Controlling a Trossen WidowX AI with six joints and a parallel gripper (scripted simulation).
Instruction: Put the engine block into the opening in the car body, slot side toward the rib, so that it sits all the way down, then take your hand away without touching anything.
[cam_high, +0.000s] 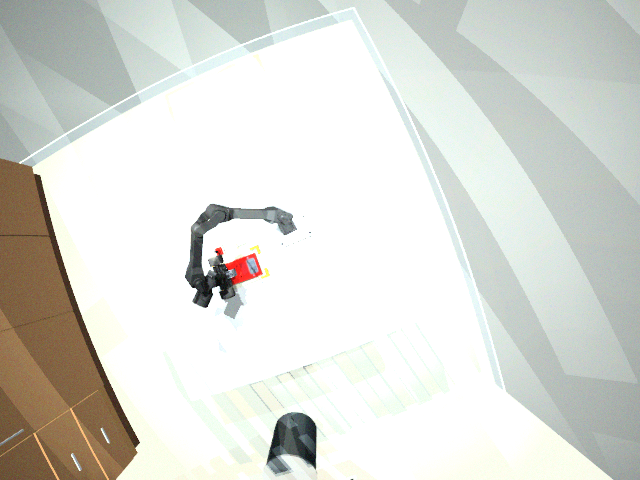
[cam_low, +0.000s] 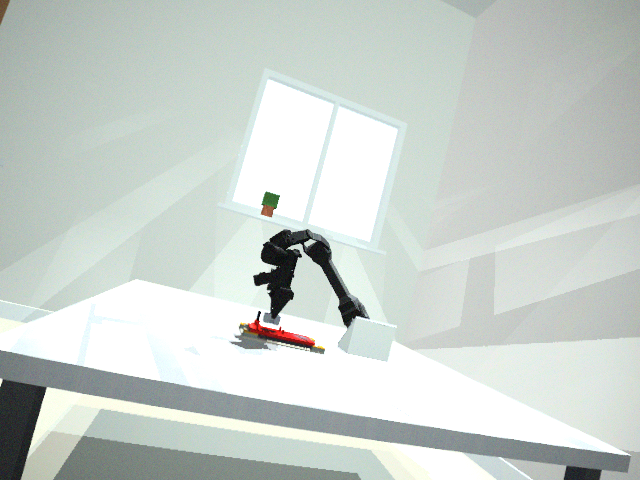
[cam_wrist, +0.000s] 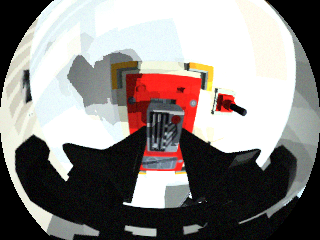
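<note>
My gripper tip is 10 mm short of the thin post, 120 mm to the left of it and 30 mm above it. The rest, counted from my gripper tip: grey engine block 10 mm below.
</note>
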